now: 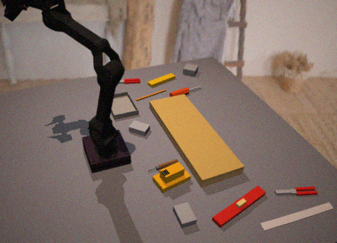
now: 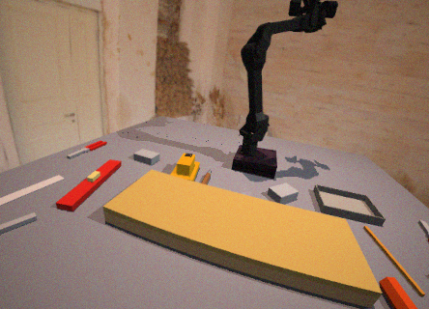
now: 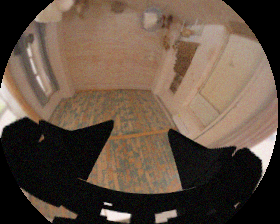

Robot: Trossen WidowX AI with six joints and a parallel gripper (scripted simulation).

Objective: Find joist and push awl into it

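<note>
Now: gripper tip 54 cm short of the yellow stud finder, 22 cm to the left of it and 63 cm above it. Round my gripper tip: pencil (57 cm ahead, 35 cm to the left, 68 cm below); then awl (52 cm ahead, 15 cm to the right, 67 cm below); then grey tray (42 cm ahead, 27 cm to the left, 67 cm below).
</note>
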